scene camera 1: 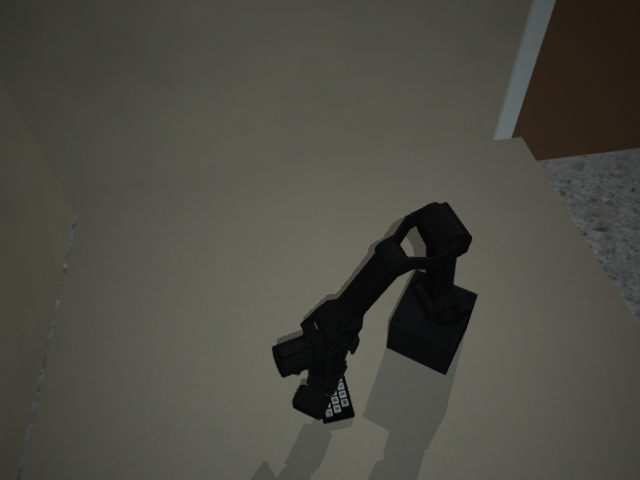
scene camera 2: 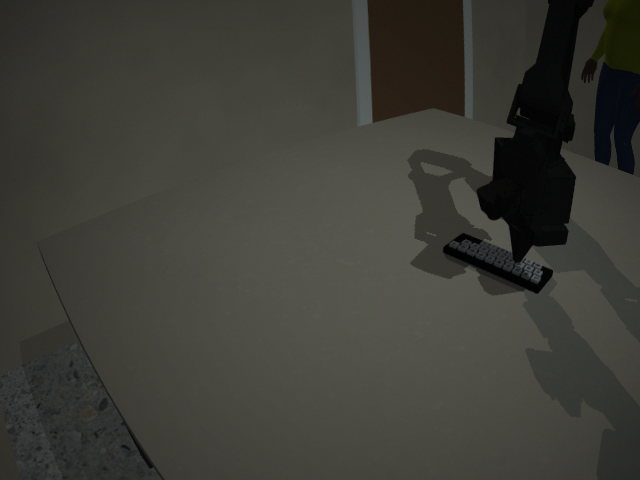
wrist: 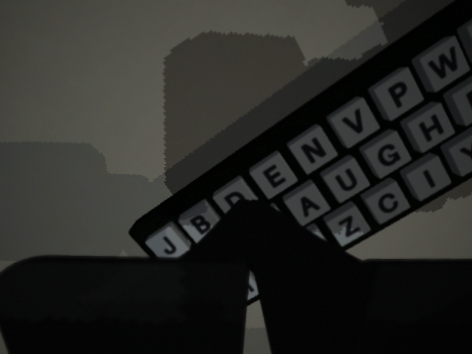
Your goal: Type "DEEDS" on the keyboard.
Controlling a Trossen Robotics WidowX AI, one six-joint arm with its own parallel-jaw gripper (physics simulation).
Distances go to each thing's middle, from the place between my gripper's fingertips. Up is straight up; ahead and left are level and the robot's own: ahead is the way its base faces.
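I find my hand 2 cm above the black keyboard (scene camera 2: 533, 276), 4 cm to the left of it and 1 cm past it.
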